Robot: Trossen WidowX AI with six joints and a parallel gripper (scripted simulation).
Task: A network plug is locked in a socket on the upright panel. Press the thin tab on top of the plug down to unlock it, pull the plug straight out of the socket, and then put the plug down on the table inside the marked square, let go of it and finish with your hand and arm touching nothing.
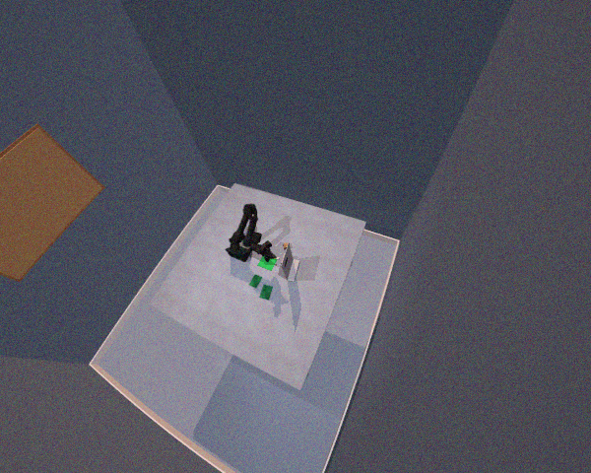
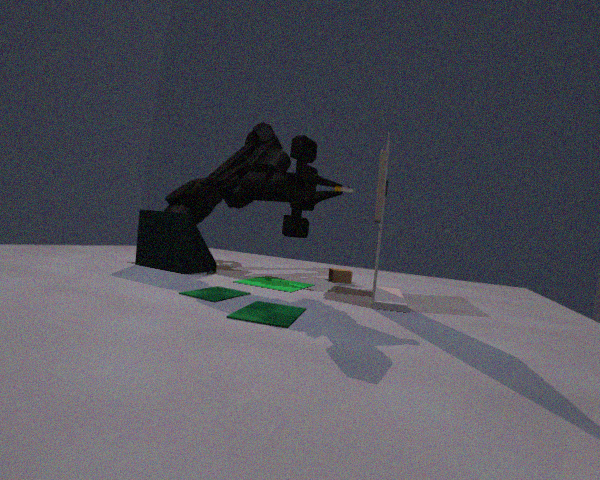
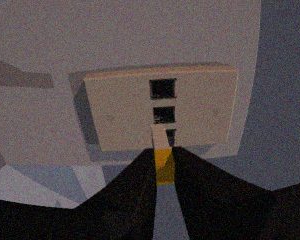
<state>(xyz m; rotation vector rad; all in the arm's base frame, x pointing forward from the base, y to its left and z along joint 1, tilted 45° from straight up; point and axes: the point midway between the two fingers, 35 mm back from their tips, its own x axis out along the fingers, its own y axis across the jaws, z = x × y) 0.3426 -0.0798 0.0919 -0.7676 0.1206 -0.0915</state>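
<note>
Now: gripper tip 80 mm short of the upright panel and 70 mm above it. The rest, counted from my gripper tip: network plug: 10 mm ahead.
</note>
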